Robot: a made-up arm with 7 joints.
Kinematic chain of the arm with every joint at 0, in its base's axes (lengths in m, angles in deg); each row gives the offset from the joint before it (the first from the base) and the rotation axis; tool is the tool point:
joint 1: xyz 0 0.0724 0 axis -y
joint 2: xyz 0 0.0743 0 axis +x
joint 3: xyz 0 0 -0.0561 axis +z
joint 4: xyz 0 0 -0.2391 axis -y
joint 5: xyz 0 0 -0.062 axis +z
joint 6: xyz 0 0 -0.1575 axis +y
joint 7: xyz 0 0 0 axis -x
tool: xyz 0 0 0
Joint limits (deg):
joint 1: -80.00..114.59
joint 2: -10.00..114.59
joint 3: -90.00..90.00
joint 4: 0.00..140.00
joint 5: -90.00..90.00
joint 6: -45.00..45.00
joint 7: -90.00..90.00
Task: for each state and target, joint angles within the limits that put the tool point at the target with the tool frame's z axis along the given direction. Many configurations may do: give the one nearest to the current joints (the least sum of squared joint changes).
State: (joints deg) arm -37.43 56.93 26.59 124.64 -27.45 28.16 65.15
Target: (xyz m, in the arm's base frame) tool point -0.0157 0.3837 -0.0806 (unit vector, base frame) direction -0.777 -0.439 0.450
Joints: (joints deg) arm -45.03 28.38 75.39 123.97 -16.60 16.80 52.91
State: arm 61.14 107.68 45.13 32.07 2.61 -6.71 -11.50
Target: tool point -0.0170 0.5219 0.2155 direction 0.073 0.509 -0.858
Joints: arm 55.73 93.92 33.00 66.26 -30.80 -45.00 -30.26
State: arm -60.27 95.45 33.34 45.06 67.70 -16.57 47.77
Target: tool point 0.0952 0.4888 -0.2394 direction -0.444 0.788 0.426
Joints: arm -30.60 65.64 -0.70 68.22 56.90 -14.82 70.89
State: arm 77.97 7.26 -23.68 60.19 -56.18 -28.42 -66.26
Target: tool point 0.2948 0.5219 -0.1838 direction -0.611 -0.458 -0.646
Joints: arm 49.89 48.60 -11.23 13.25 -46.15 -18.03 -54.29
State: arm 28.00 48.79 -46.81 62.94 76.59 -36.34 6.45
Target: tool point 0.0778 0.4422 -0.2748 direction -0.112 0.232 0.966
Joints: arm 5.19 76.73 -75.63 74.99 63.34 5.25 19.19
